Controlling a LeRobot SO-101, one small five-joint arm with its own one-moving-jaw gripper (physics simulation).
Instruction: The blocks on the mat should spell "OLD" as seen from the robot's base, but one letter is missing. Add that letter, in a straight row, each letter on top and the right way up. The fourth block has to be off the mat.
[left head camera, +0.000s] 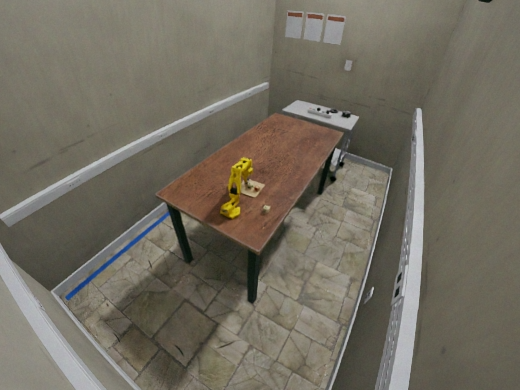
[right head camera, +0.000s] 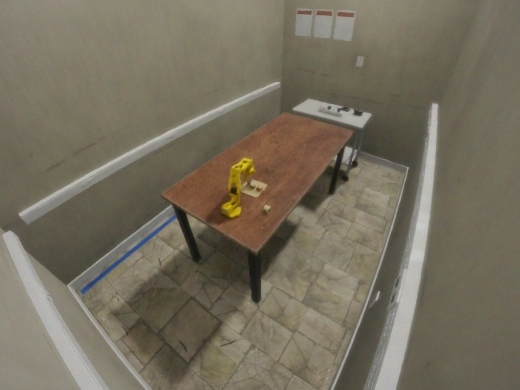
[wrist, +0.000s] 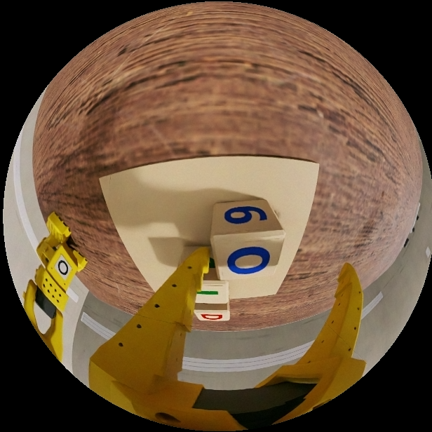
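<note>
In the wrist view a white block with a blue O on top and a blue 6 on its side (wrist: 247, 242) stands on the beige mat (wrist: 296, 212) (left head camera: 251, 193) (right head camera: 256, 194). A block with a green mark on top (wrist: 218, 297) is partly hidden by the left jaw. Beyond it is a block with a red D (wrist: 212, 315) (left head camera: 256, 189). The O block stands out to the right of the other two. My gripper (wrist: 275, 260) is open, its jaws apart low above the mat, the left tip beside the O block. A fourth block (left head camera: 266, 208) (right head camera: 267, 209) lies off the mat, its top letter unreadable.
The wooden table (left head camera: 290, 145) (right head camera: 300, 145) carries the arm, the mat and the blocks. The fourth block is near the table's right edge, closer to the base than the mat. A white side table (left head camera: 300, 108) (right head camera: 310, 106) with small black items stands beyond the far end.
</note>
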